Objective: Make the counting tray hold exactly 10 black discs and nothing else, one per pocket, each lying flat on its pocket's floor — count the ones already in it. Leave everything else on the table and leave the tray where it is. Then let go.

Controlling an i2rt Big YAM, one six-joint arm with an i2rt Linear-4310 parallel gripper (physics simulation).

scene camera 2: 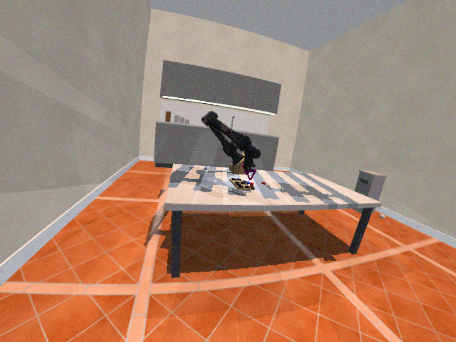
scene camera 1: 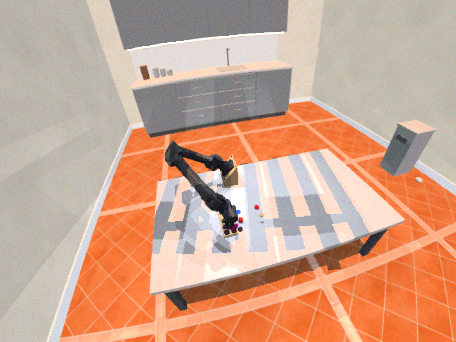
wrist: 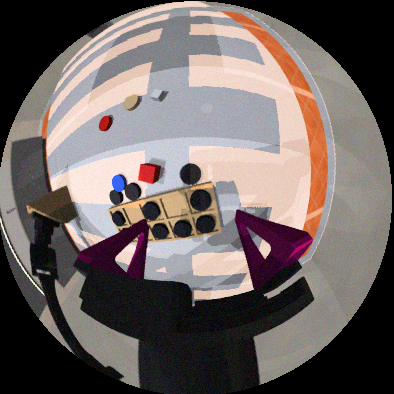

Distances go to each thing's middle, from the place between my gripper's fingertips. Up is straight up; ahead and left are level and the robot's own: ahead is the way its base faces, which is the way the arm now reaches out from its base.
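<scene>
Tan counting tray (wrist: 174,205): 70 mm below my hand, 80 mm behind it, 30 mm to the right of it.
</scene>
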